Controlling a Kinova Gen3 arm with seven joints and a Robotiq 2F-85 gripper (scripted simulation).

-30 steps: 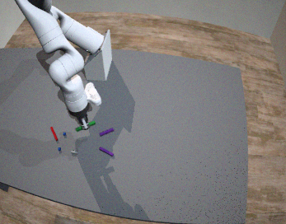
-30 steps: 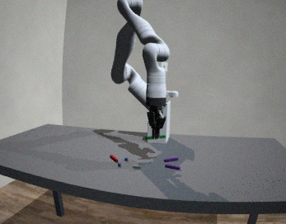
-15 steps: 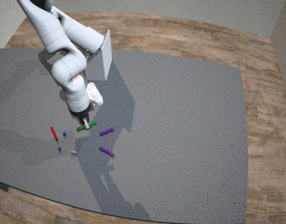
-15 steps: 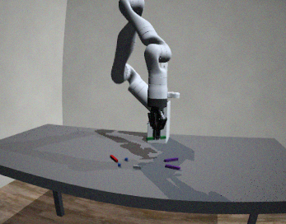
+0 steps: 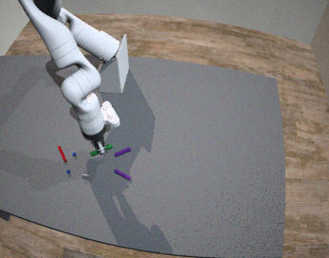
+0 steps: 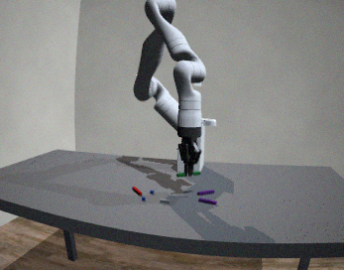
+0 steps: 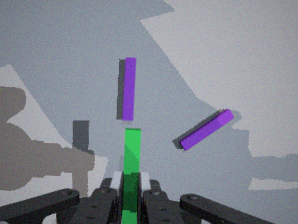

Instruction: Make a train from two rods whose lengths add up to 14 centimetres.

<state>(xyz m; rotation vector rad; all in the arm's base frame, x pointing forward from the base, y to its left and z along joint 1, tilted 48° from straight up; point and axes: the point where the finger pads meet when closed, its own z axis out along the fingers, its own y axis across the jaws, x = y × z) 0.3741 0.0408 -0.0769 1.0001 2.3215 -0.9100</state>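
The grey rod lies 8 cm ahead of my hand, 5 cm to the right of it and 9 cm below it. From my hand the other things lie so: red rod: 2 cm ahead, 17 cm to the right, 9 cm below; green rod: 1 cm below.
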